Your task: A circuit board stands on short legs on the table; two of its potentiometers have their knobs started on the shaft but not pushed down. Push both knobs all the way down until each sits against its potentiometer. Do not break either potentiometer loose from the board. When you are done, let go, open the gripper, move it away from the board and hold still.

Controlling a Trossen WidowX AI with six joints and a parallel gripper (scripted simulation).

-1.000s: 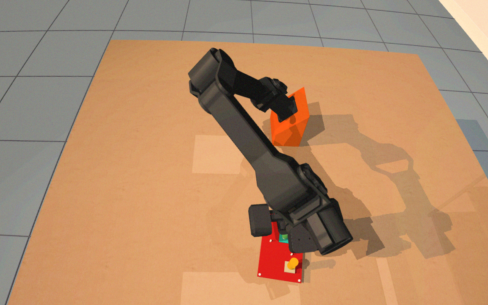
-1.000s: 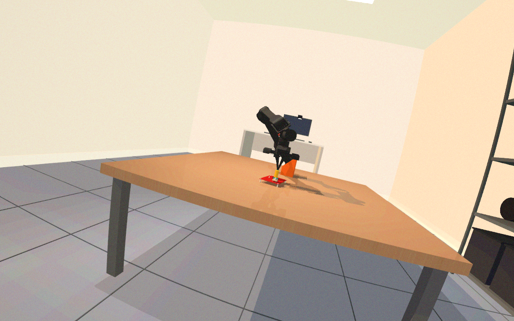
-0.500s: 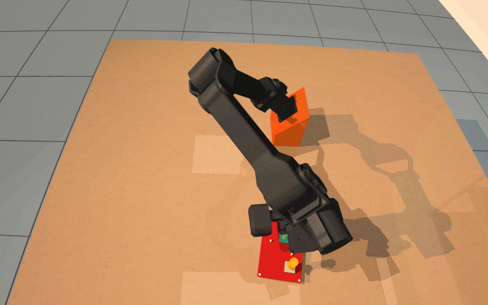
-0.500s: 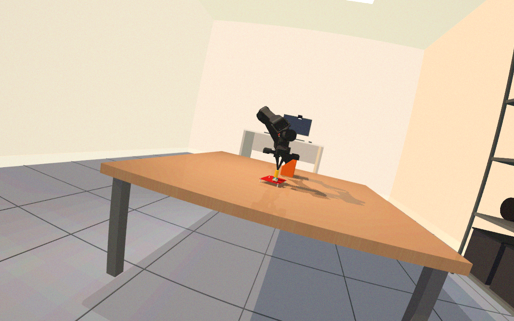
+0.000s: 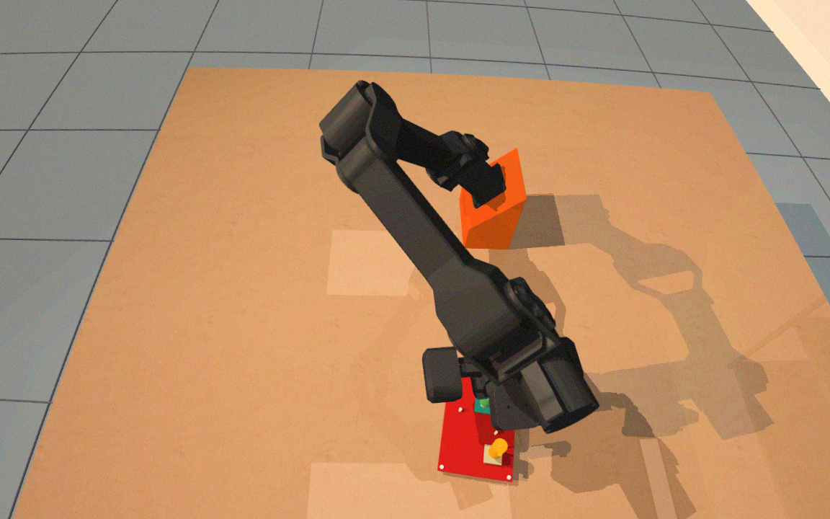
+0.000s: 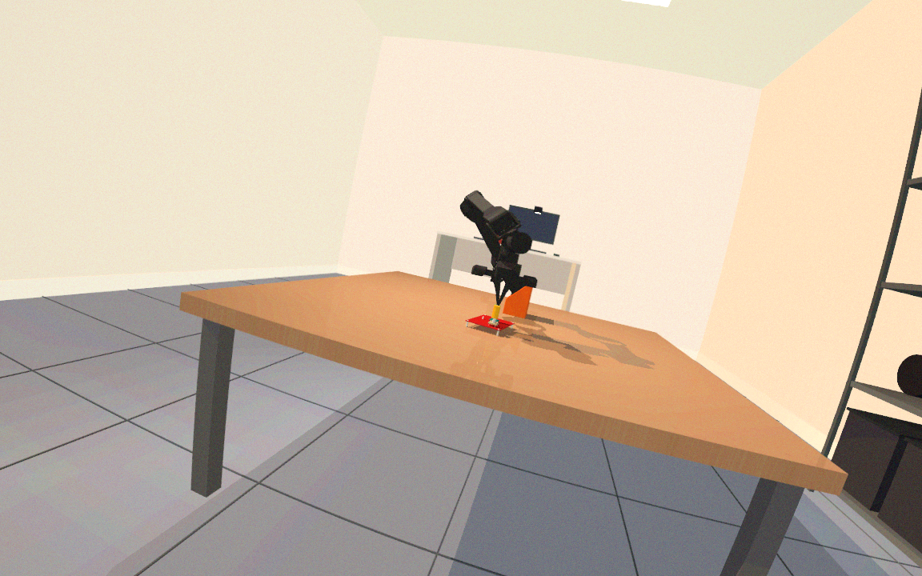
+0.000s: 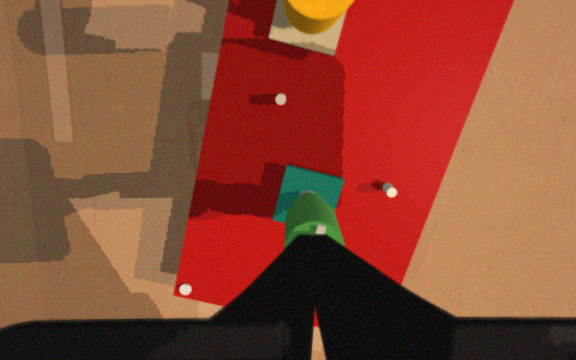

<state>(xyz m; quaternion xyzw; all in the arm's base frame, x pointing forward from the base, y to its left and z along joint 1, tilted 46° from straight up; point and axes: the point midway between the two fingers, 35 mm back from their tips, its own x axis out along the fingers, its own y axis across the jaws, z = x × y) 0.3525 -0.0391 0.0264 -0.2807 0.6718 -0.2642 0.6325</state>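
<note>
Right now my gripper tip is 10 mm above the green knob. From my gripper tip the other things lie so: yellow knob 70 mm ahead, 10 mm below.
</note>
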